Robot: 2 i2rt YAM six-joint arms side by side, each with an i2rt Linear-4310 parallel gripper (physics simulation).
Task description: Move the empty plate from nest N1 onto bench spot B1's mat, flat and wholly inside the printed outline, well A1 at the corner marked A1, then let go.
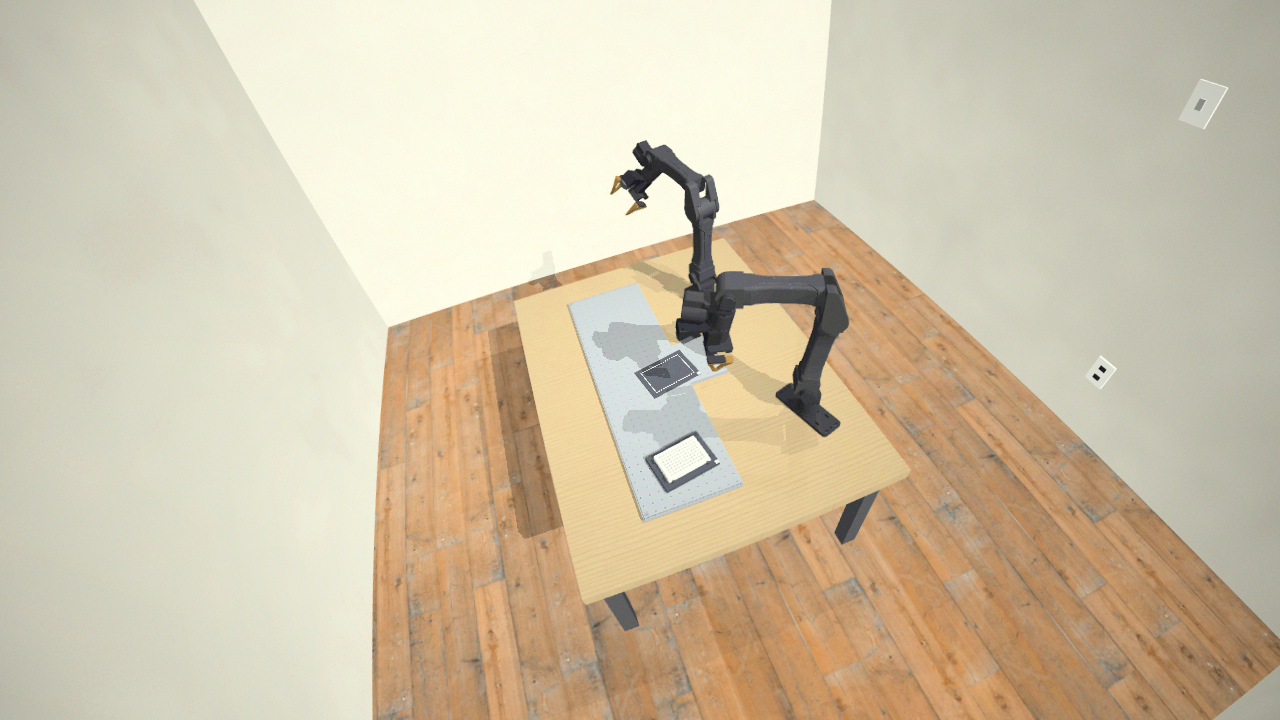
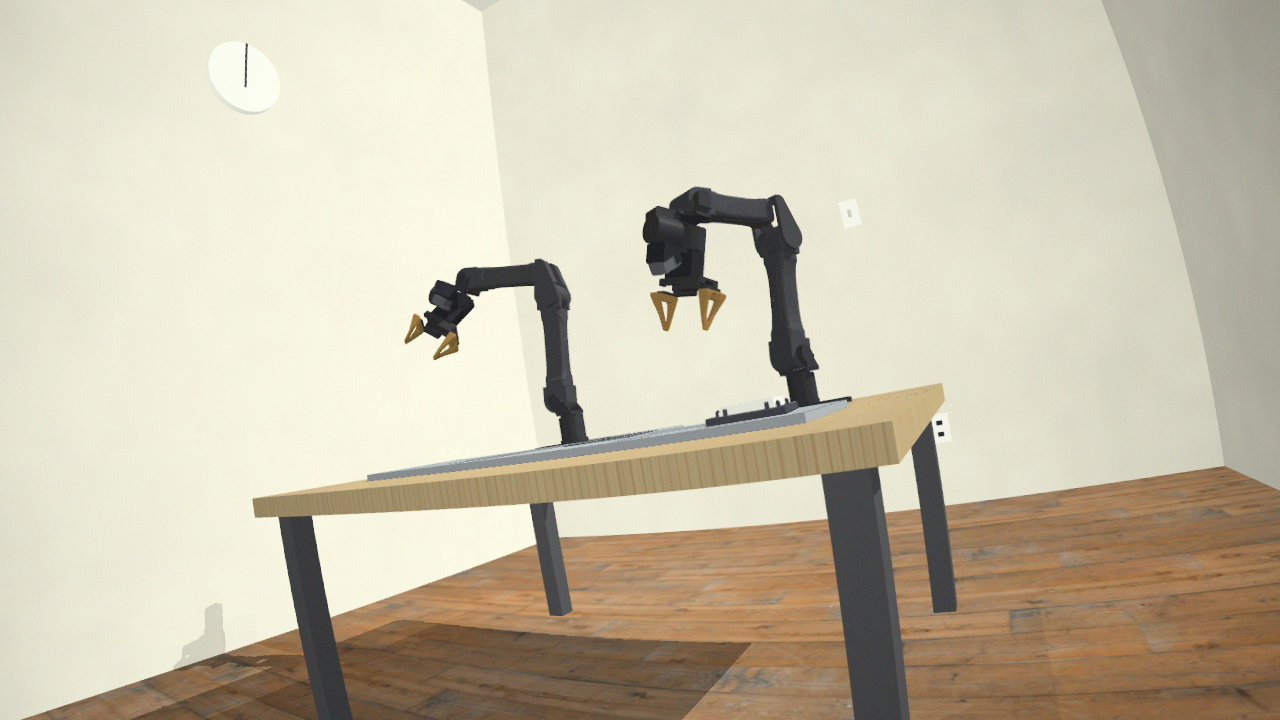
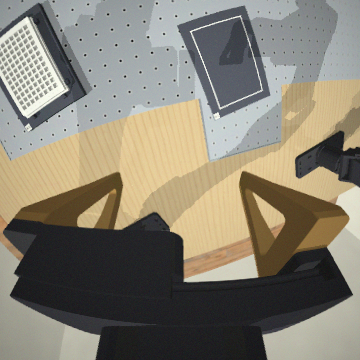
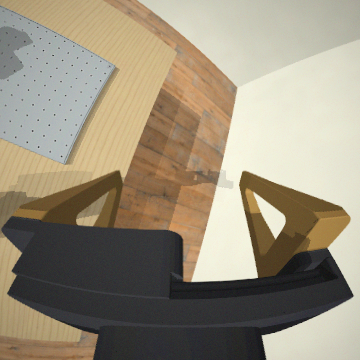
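Pixels of known places: left gripper, fingertip midpoint: (image 1: 711, 355) (image 2: 685, 330) (image 3: 180, 177); right gripper, fingertip midpoint: (image 1: 618, 204) (image 2: 419, 350) (image 4: 180, 176); left arm's base at its link origin: (image 1: 807, 409); right arm's base at its link origin: (image 3: 319, 152).
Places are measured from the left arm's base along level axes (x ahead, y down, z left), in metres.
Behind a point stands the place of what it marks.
The white plate (image 1: 682, 459) @(x 0.392, y -0.038, z -0.078 m) (image 3: 32, 67) @(x 0.379, y -0.038, z -0.097 m) lies in the dark nest (image 1: 669, 485) @(x 0.461, y -0.025, z -0.043 m) (image 3: 75, 91) @(x 0.313, y -0.025, z -0.127 m) at the near end of the board. The dark mat (image 1: 657, 380) @(x 0.273, y -0.015, z -0.365 m) (image 3: 215, 60) @(x 0.244, y -0.015, z -0.345 m) with a white printed outline lies farther along the board; nothing rests on it. A small white corner tag (image 3: 216, 116) @(x 0.156, y -0.015, z -0.306 m) sits at one mat corner, its lettering unreadable. My left gripper (image 1: 716, 367) @(x 0.186, y -0.195, z -0.204 m) (image 2: 686, 329) @(x 0.186, y -0.195, z -0.204 m) (image 3: 180, 177) @(x 0.186, y -0.195, z -0.204 m) is open and empty, high above the table, pointing down, off the mat's arm-side edge. My right gripper (image 1: 620, 203) @(x 0.020, y -0.301, z -0.912 m) (image 2: 420, 350) @(x 0.020, y -0.301, z -0.912 m) (image 4: 180, 176) @(x 0.020, y -0.301, z -0.912 m) is open and empty, raised at the far end.
The grey perforated board (image 1: 617, 420) @(x 0.453, y -0.013, z -0.317 m) (image 2: 501, 462) @(x 0.422, y -0.006, z -0.514 m) (image 3: 115, 55) @(x 0.326, y -0.013, z -0.207 m) (image 4: 60, 95) @(x 0.194, y -0.013, z -0.790 m) lies on the wooden table (image 1: 617, 555) @(x 0.671, y 0.000, z 0.024 m) (image 2: 572, 481) @(x 0.697, y 0.018, z -0.284 m) (image 4: 145, 55) @(x 0.392, y 0.000, z -0.978 m). The right arm's base (image 3: 320, 155) @(x -0.069, y -0.025, z -0.541 m) stands behind the board. Arm shadows fall across the board and the mat.
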